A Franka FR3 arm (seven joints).
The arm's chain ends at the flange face. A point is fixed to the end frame.
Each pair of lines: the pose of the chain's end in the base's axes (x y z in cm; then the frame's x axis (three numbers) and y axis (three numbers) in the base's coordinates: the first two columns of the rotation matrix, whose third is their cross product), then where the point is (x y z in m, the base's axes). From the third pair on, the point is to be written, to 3 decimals.
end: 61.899 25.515 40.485 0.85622 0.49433 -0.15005 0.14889 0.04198 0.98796
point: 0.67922 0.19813 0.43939
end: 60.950 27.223 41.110 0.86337 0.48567 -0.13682 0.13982 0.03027 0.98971
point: 0.66872 0.21416 0.44563
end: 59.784 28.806 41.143 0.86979 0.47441 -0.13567 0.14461 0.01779 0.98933
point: 0.656 0.229 0.445
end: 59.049 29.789 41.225 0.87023 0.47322 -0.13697 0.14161 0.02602 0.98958
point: 0.649 0.239 0.447
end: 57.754 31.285 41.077 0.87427 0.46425 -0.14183 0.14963 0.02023 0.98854
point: 0.636 0.253 0.444
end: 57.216 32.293 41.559 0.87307 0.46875 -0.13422 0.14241 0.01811 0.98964
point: 0.630 0.263 0.449
